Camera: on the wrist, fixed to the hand. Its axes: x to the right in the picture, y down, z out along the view.
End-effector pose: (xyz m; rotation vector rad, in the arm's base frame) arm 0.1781 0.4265 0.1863 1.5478 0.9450 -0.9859
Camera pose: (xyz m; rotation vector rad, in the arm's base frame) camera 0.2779 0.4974 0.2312 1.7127 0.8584 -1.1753
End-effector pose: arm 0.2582 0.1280 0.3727 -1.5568 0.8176 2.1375
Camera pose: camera 0.2650 -0.0022 0.3761 -1.4038 0.9886 1.9549
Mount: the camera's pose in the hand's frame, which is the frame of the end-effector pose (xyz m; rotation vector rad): -0.0003 0.0960 -0.0883 0.2374 -0.0300 -0.0327
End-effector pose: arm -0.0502 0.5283 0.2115 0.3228 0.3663 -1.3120
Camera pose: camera 0.0363 0.5884 0.1345 0.4974 0.1909 -1.3937
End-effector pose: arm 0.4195 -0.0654 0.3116 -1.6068 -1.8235 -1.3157
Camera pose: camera 0.4818 -0.1466 0.3924 -1.4834 -1.9487 -1.0472
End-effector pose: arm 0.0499 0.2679 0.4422 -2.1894 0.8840 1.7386
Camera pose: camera 0.0671 0.1464 0.4865 -2.0089 0.9859 1.5586
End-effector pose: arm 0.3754 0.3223 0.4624 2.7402 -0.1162 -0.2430
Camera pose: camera 0.3869 0.2664 0.5797 2.9769 -0.1150 -0.2967
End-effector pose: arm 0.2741 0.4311 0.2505 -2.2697 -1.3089 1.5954
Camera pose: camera 0.4016 0.4044 0.2433 -2.0814 -1.0900 1.6796
